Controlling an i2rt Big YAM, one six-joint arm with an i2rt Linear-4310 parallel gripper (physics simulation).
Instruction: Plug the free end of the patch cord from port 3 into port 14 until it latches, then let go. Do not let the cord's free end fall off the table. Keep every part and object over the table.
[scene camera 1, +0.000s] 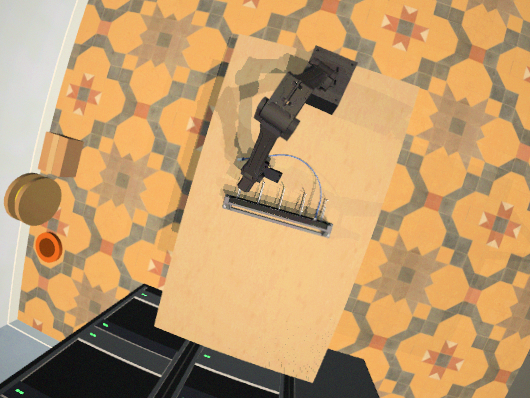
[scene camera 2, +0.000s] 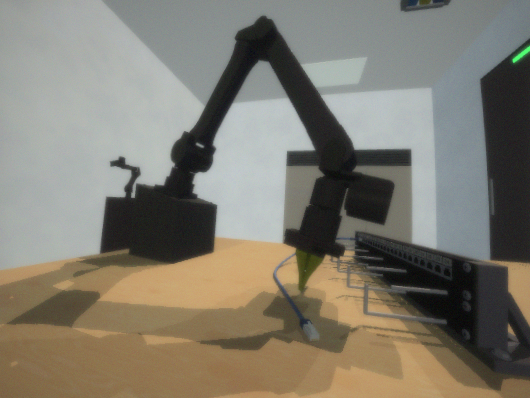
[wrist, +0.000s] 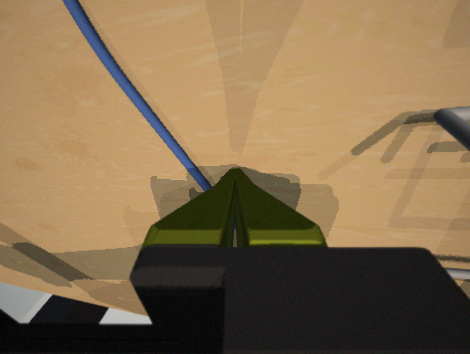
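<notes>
The blue patch cord curves over the table from the far end of the patch panel. Its free plug, with a clear tip, lies on the table nearest scene camera 2; in the wrist view it is hidden behind the fingers. My gripper is shut and empty, fingertips together and pointing down. It is above the table beside the cord, a little behind the plug in the scene camera 2 view. The row of ports runs along the panel's top; port numbers are not readable.
Several metal cable-guide bars stick out from the panel toward the arm side. The panel stands on the wooden table. The arm's base stands at the table's far end. Dark server cabinets stand beyond the table's other end.
</notes>
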